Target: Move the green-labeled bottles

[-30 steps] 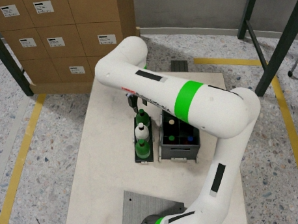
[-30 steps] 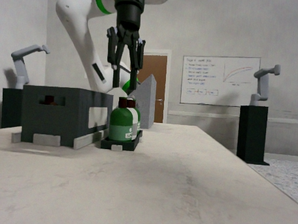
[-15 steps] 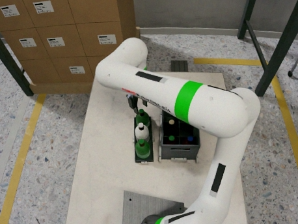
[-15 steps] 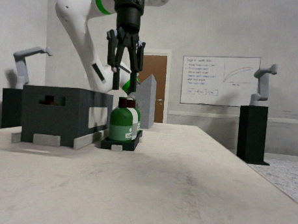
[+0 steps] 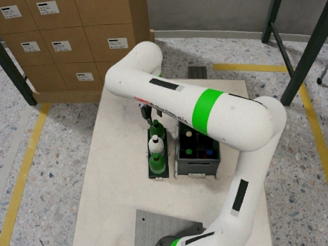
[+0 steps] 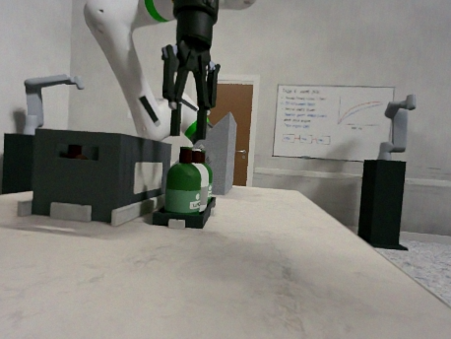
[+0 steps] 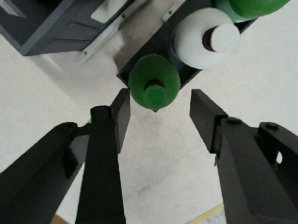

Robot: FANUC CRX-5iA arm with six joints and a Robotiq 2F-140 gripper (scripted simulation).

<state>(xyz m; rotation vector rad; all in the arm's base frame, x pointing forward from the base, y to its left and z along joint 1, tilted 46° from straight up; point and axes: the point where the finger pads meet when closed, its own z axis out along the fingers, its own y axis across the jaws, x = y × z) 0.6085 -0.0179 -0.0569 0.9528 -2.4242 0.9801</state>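
The white-labeled bottle is 80 mm behind my hand and 130 mm below it. Round my hand: dark crate 90 mm behind, 200 mm to the right, 130 mm below; then dark tray 90 mm behind, 200 mm below.
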